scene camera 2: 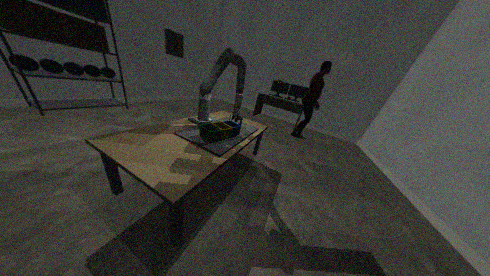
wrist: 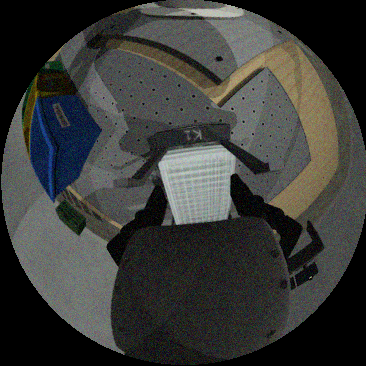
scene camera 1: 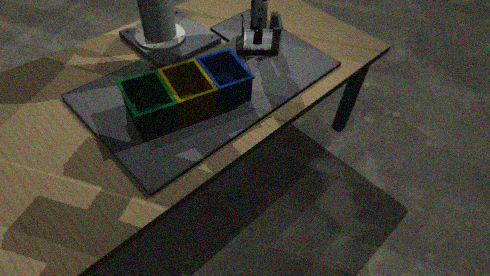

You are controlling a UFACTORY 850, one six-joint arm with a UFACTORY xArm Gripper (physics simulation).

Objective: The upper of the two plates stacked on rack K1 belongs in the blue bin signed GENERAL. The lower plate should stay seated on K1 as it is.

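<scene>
The stacked clear, pale plates (wrist: 197,167) (scene camera 1: 268,40) sit in rack K1 (wrist: 215,133) (scene camera 1: 257,51), a dark holder with upright corner guides. The wrist view looks down on the upper plate; the seam to the lower plate cannot be made out. My gripper (wrist: 196,188) (scene camera 1: 258,37) (scene camera 2: 237,118) is open, pointing down at the rack, with one black finger at each long side of the stack. Nothing is held. The fingertips' exact height against the two plates is unclear. The blue bin (wrist: 67,142) (scene camera 1: 236,96) stands left of the rack in the wrist view, its sign blurred.
The yellow bin (scene camera 1: 197,107) and green bin (scene camera 1: 155,122) adjoin the blue bin in a row on the dark perforated board (scene camera 1: 135,167). The arm's base (scene camera 1: 160,36) stands behind them on the wooden table (scene camera 2: 145,150). A person (scene camera 2: 312,95) stands by a desk (scene camera 2: 280,102) beyond the table.
</scene>
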